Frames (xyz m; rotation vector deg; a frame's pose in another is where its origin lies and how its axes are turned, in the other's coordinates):
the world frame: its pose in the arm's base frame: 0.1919 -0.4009 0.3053 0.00 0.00 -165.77
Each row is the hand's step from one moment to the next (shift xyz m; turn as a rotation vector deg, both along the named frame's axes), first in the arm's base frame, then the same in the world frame.
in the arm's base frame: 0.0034 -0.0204 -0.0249 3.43 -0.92 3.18
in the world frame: 0.0017 0.0206 -0.0249 -3.10 1.73 3.18
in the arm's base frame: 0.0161 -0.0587 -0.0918 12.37 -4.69 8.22
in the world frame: -0.0012 0.0609 -0.0918 -10.84 7.59 8.22
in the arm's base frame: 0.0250 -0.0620 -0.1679 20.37 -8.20 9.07
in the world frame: -0.0090 0.0662 -0.1679 -17.73 12.96 9.07
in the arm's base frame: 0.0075 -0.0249 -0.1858 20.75 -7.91 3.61
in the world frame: -0.0011 0.0260 -0.1858 -18.17 12.77 3.61
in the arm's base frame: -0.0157 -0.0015 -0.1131 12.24 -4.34 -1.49
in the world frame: 0.0156 -0.0024 -0.1131 -10.80 7.22 -1.49
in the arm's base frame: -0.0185 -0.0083 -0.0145 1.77 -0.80 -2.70
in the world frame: 0.0200 0.0035 -0.0145 -1.52 1.21 -2.70
